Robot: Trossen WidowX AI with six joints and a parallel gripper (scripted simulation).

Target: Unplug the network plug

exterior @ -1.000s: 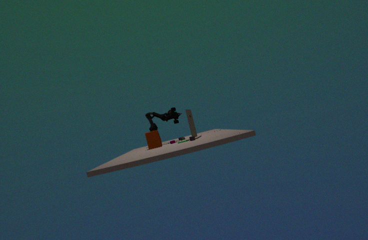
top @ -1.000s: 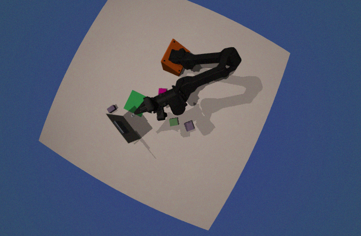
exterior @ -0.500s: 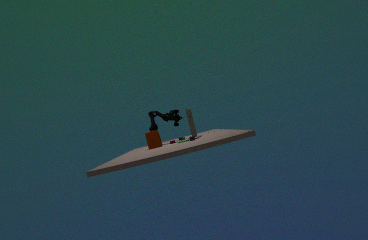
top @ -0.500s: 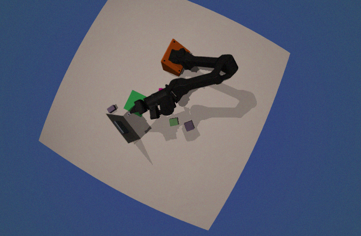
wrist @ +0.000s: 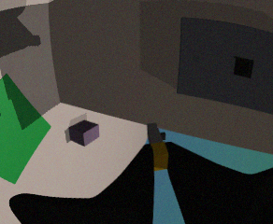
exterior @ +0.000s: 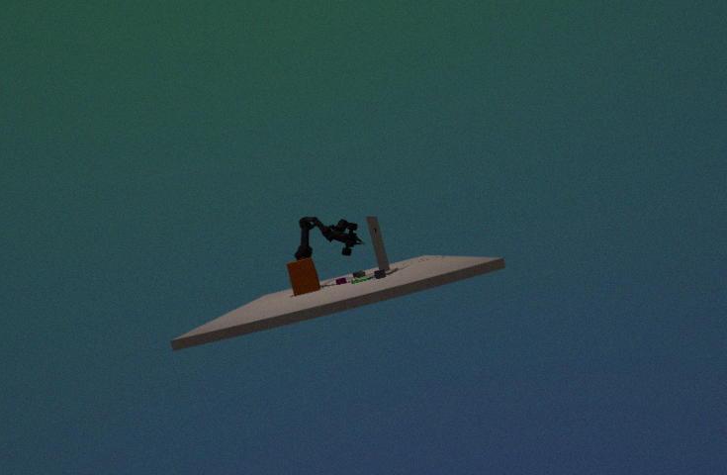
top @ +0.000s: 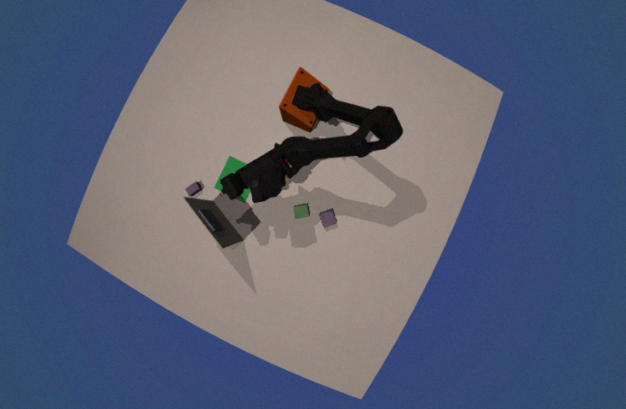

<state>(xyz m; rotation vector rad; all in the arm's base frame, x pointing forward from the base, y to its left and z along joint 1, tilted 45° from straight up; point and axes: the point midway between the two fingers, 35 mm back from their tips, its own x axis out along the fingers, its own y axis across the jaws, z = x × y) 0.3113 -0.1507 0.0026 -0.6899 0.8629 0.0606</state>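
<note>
My gripper tip is 50 mm past the green marked square, 10 mm to the left of it and 200 mm above it. The rest, counted from my gripper tip: network plug: right at my gripper tip; then upright grey panel: 100 mm ahead, 10 mm to the right, 50 mm below.
</note>
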